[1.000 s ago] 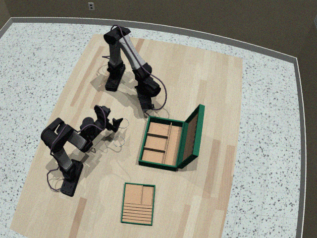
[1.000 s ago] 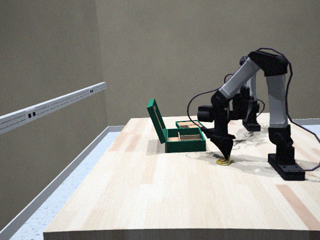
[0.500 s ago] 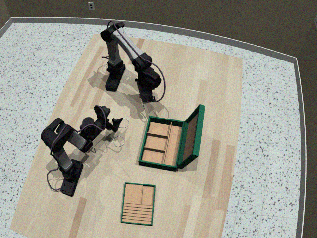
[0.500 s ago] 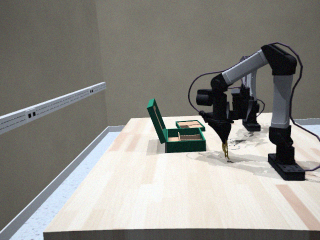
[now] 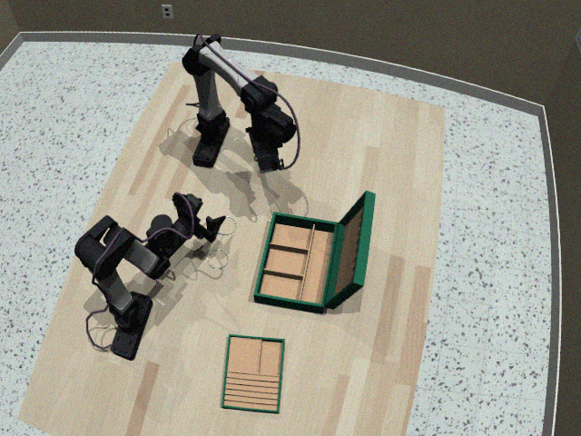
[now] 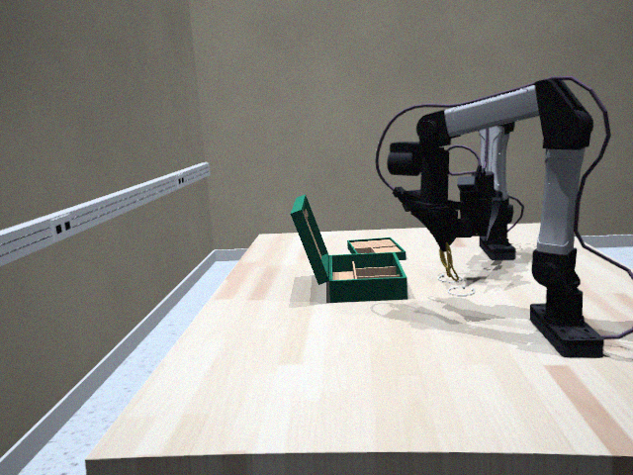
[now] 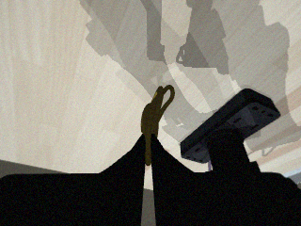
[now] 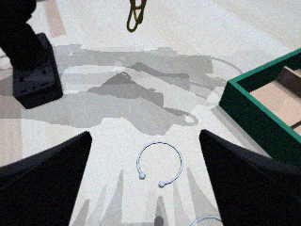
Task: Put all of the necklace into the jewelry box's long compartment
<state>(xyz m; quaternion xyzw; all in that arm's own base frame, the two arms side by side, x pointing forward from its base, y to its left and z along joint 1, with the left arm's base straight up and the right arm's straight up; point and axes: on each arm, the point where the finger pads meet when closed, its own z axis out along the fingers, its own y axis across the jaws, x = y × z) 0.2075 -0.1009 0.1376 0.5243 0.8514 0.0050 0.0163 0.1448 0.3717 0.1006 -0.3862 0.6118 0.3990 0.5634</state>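
Observation:
My left hand is 260 mm to the left of the green jewelry box, 220 mm short of it and 50 mm above it. Also, from my left hand: green-rimmed tray: 610 mm to the right, 160 mm ahead, 150 mm below.

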